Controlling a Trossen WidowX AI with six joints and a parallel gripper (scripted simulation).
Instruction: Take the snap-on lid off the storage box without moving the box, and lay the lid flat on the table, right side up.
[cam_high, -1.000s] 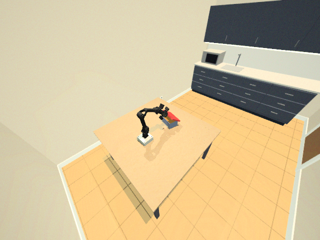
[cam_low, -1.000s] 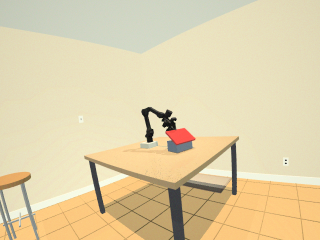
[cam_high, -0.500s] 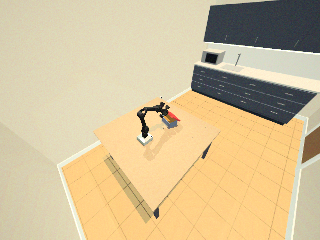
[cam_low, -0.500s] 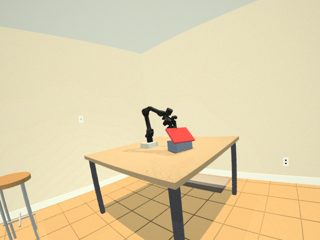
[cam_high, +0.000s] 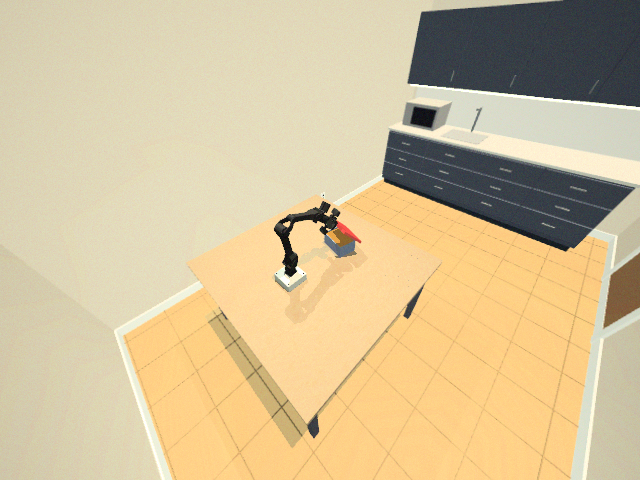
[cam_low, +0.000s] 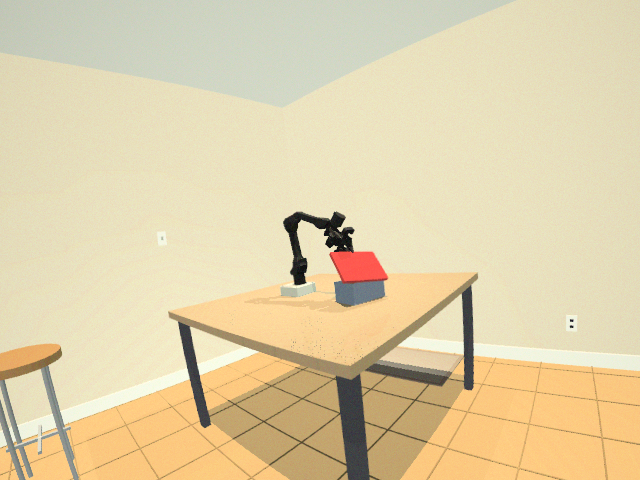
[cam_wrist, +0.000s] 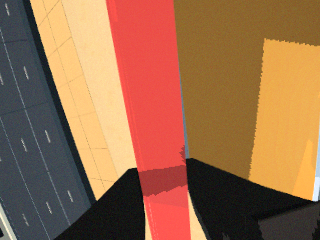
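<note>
The lid lies 5 cm below my gripper tip, 5 cm ahead of it and 4 cm to the right of it. The rest, counted from my gripper tip: storage box 17 cm below, 3 cm ahead, 1 cm to the right.
</note>
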